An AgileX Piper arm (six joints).
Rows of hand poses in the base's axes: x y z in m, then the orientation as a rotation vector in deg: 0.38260 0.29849 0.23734 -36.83 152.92 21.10; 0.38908 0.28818 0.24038 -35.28 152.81 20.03; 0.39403 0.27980 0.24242 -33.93 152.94 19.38; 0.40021 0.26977 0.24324 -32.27 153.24 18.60; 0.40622 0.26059 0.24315 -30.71 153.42 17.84; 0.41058 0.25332 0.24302 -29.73 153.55 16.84; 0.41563 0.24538 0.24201 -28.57 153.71 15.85; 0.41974 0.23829 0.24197 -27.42 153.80 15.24; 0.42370 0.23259 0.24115 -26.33 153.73 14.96; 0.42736 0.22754 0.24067 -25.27 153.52 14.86; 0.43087 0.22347 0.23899 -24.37 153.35 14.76; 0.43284 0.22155 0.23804 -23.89 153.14 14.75; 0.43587 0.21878 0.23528 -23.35 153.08 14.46; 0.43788 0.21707 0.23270 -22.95 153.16 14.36; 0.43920 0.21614 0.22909 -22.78 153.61 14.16; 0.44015 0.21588 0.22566 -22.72 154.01 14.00; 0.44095 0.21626 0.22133 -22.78 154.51 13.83; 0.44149 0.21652 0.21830 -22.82 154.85 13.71; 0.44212 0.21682 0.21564 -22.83 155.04 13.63; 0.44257 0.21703 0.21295 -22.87 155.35 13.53; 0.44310 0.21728 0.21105 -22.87 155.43 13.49; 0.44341 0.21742 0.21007 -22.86 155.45 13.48
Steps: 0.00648 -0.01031 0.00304 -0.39 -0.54 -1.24; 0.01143 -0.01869 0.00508 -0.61 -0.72 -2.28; 0.01761 -0.02872 0.00590 -0.92 -0.78 -3.58; 0.02362 -0.03790 0.00581 -1.20 -0.92 -4.79; 0.02798 -0.04517 0.00568 -1.72 -1.12 -5.63; 0.03303 -0.05311 0.00467 -2.22 -1.28 -6.60; 0.03714 -0.06020 0.00463 -2.46 -1.41 -7.50; 0.04110 -0.06590 0.00381 -2.45 -1.60 -8.31; 0.04476 -0.07095 0.00333 -2.28 -1.87 -9.07; 0.04827 -0.07502 0.00165 -2.15 -2.09 -9.72; 0.05024 -0.07694 0.00070 -2.02 -2.31 -10.06; 0.05327 -0.07971 -0.00206 -2.11 -2.46 -10.48; 0.05528 -0.08142 -0.00464 -2.14 -2.42 -10.78; 0.05660 -0.08235 -0.00825 -2.37 -2.04 -10.93; 0.05755 -0.08261 -0.01168 -2.58 -1.70 -11.00; 0.05835 -0.08223 -0.01601 -2.84 -1.26 -10.99; 0.05889 -0.08197 -0.01904 -3.02 -0.96 -10.98; 0.05952 -0.08167 -0.02170 -3.13 -0.80 -10.98; 0.05997 -0.08146 -0.02439 -3.28 -0.53 -10.97; 0.06050 -0.08121 -0.02629 -3.33 -0.46 -10.97; 0.06081 -0.08107 -0.02727 -3.34 -0.44 -10.98
